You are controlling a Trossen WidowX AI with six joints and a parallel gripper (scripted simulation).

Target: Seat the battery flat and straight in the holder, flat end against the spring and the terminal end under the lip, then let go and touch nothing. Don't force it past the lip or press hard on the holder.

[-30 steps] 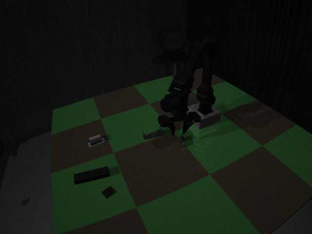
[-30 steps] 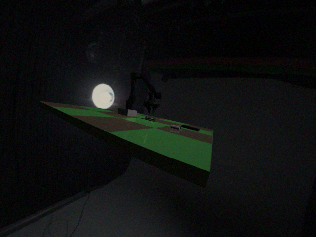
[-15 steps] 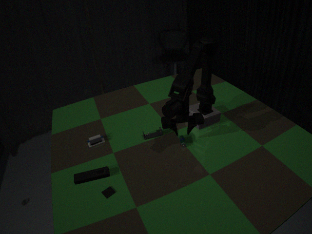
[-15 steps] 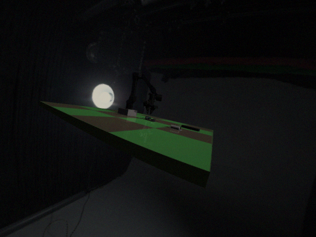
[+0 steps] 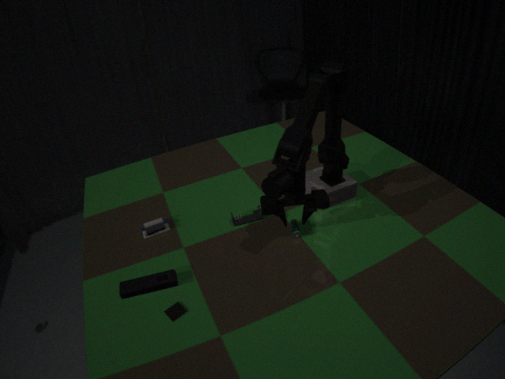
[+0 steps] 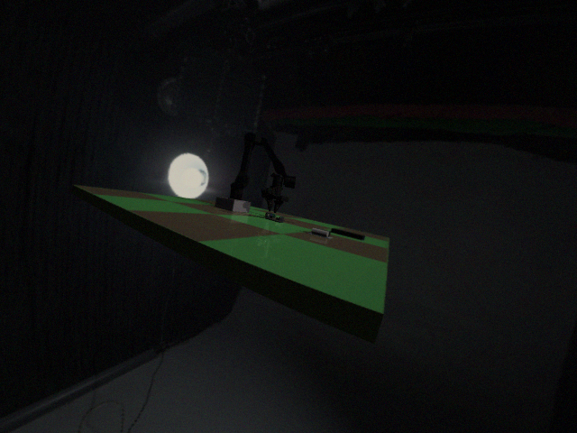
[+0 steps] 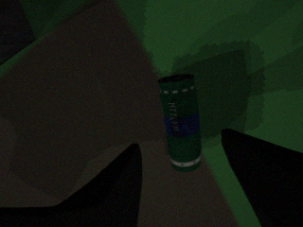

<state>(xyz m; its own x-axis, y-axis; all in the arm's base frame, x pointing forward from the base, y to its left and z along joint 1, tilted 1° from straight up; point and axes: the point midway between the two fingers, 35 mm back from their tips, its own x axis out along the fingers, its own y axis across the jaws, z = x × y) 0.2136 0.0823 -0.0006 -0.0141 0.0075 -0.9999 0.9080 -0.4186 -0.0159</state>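
Now: gripper tip 20 mm above the battery. The rest, counted from my gripper tip: dark bar: 450 mm ahead, 40 mm to the right, 20 mm below; dark square piece: 410 mm ahead, 80 mm to the left, 30 mm below.
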